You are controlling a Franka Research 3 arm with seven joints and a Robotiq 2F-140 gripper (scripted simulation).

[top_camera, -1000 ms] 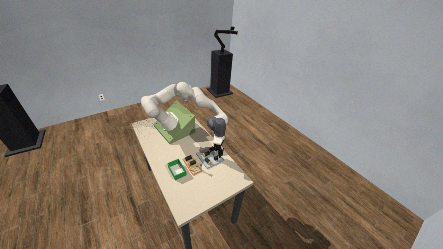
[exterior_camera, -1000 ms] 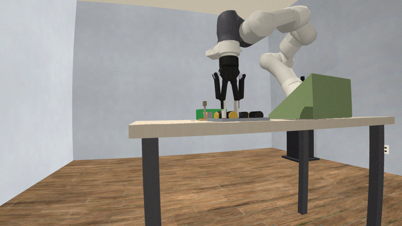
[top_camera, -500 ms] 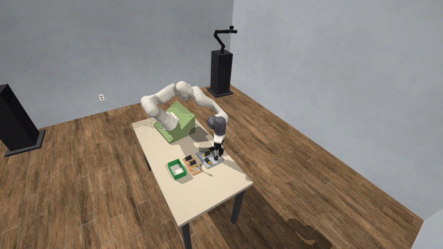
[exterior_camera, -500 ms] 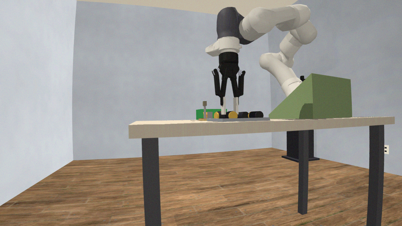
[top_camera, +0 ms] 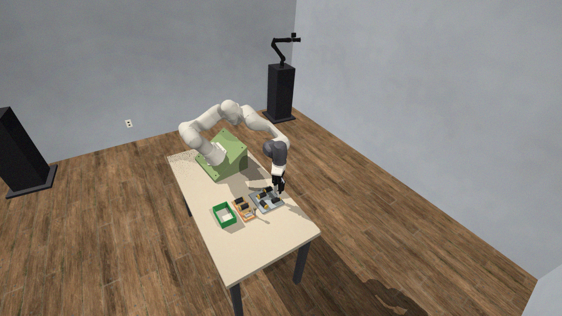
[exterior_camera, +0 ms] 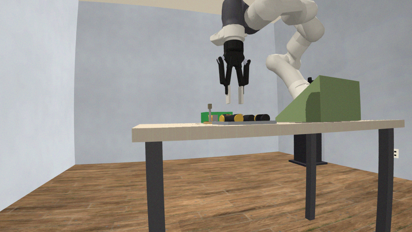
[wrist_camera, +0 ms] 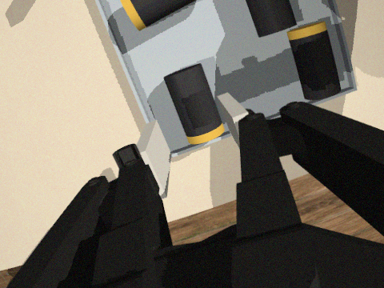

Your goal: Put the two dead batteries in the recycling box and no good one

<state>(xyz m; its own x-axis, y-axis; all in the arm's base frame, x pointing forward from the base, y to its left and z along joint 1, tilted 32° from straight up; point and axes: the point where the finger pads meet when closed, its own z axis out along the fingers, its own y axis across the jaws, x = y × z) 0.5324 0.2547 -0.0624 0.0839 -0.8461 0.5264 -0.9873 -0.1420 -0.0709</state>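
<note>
Now: hand 50 mm past the grey tray, 60 mm to the left of it and 100 mm above it. Round my hand: battery holder: 40 mm behind, 230 mm to the right, 100 mm below; green recycling box: 30 mm behind, 370 mm to the right, 90 mm below; bulb post: 50 mm ahead, 190 mm to the right, 70 mm below.
</note>
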